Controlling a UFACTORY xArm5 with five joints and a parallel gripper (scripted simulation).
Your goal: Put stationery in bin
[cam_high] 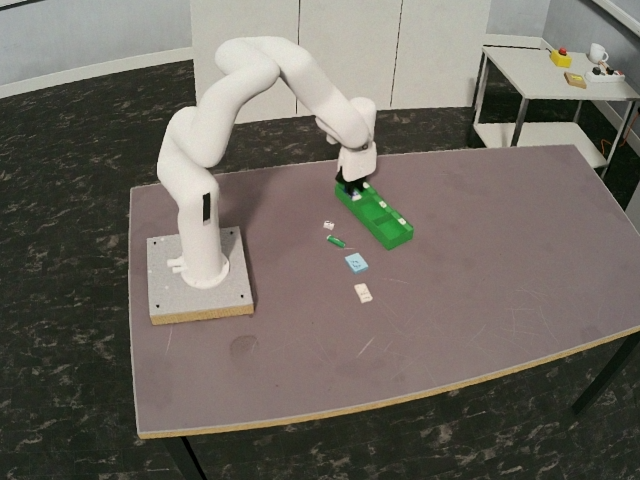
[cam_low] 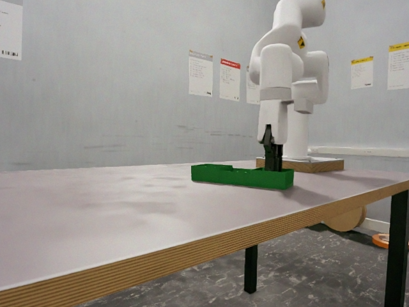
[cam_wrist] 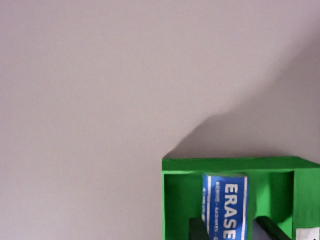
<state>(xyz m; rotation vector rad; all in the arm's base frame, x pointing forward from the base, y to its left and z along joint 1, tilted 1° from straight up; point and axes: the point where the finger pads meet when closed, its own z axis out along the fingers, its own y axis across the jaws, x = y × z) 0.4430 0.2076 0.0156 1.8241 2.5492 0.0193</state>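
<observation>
Right now my hand is 6 cm past the light blue block, 24 cm to the left of it and 4 cm above it. From my hand the other things lie so: long green bin: 3 cm ahead, 8 cm to the right, 3 cm below; flat white piece: 7 cm behind, 33 cm to the right, 4 cm below; green marker: 9 cm behind, 16 cm to the right, 4 cm below.
</observation>
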